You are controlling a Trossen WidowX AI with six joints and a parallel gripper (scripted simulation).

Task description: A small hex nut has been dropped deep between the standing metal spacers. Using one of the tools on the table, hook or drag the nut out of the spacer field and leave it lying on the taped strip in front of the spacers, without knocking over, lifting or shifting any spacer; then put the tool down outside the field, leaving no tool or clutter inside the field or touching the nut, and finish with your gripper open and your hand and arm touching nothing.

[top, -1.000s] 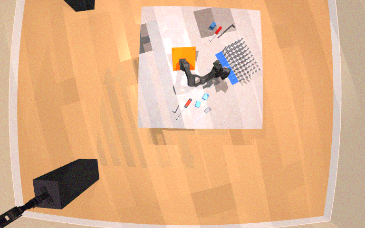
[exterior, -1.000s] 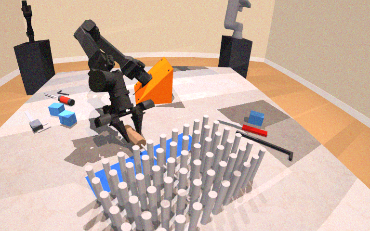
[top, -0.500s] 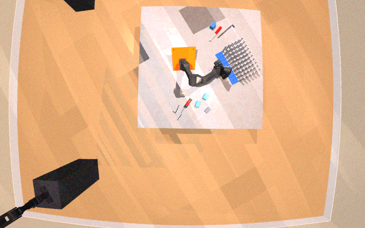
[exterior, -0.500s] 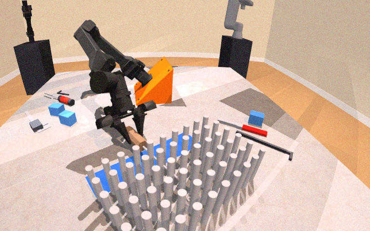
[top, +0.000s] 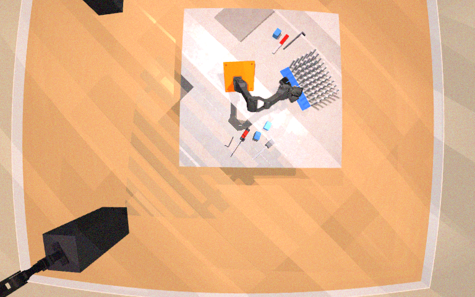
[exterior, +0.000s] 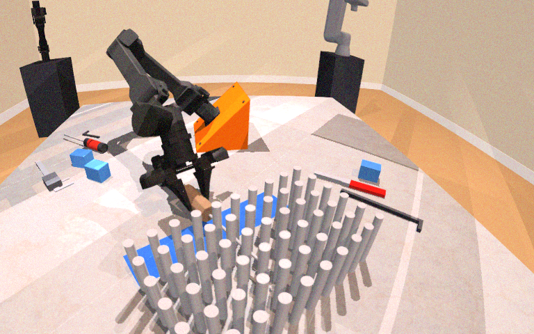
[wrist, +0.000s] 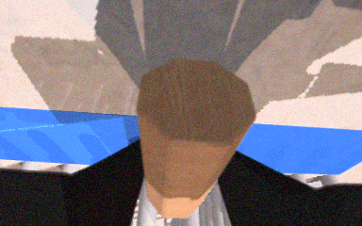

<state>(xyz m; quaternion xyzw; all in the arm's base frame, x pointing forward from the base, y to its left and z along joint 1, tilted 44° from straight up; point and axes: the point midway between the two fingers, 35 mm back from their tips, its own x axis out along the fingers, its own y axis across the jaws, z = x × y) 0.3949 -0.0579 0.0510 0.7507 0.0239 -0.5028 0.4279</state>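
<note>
My gripper tip is now 50 mm short of the blue taped strip, 20 mm to the right of it and 30 mm above it. From my gripper tip the other things lie so: hex nut (200 mm ahead, 100 mm to the left, 30 mm below); wooden-handled pick (90 mm ahead, 50 mm to the left).
</note>
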